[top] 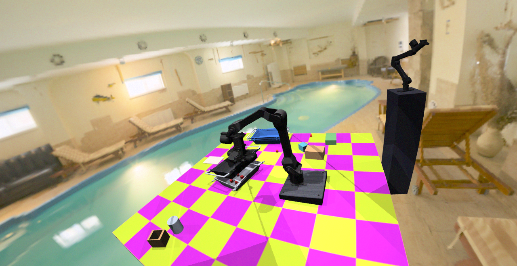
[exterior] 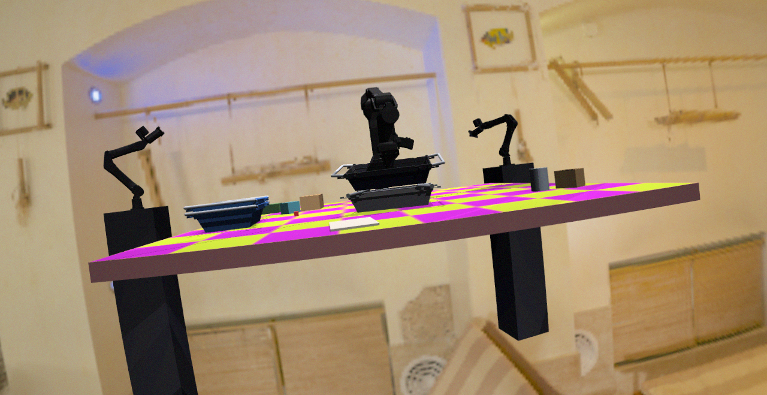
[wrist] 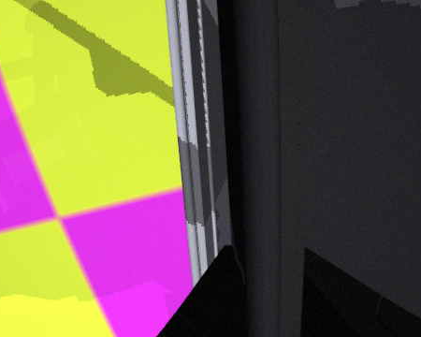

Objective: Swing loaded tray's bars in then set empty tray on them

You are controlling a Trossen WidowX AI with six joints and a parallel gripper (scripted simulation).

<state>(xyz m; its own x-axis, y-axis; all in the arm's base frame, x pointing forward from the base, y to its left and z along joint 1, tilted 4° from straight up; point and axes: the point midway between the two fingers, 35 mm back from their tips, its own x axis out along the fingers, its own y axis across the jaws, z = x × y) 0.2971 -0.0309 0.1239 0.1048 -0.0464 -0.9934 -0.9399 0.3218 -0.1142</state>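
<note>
My gripper tip is 7 cm short of the dark tray, 3 cm to the left of it and 2 cm below it. From my gripper tip the other things lie so: grey cylinder (41 cm to the left, 23 cm ahead, 7 cm below); teal cube (35 cm to the right, 32 cm behind, 8 cm below); white plate (38 cm ahead, 21 cm to the right, 10 cm below).
</note>
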